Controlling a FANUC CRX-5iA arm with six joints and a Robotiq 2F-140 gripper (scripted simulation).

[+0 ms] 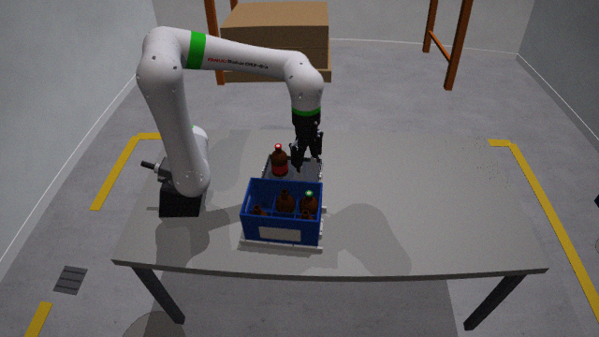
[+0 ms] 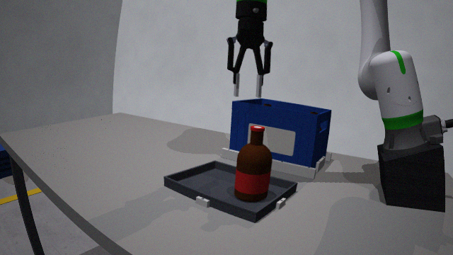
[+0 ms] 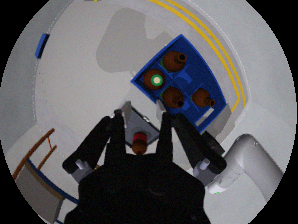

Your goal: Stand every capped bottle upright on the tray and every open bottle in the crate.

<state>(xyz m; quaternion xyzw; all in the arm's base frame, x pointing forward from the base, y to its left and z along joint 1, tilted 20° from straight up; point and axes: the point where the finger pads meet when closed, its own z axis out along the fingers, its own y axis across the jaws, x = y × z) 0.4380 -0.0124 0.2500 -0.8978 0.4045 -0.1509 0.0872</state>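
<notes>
Right now the glass bottle is 14 cm below my hand, 8 cm behind it and 6 cm to the right of it. Round my hand: blue crate: 14 cm below, 11 cm to the right, 8 cm behind; then tray: 21 cm below, 20 cm to the left, 8 cm behind.
</notes>
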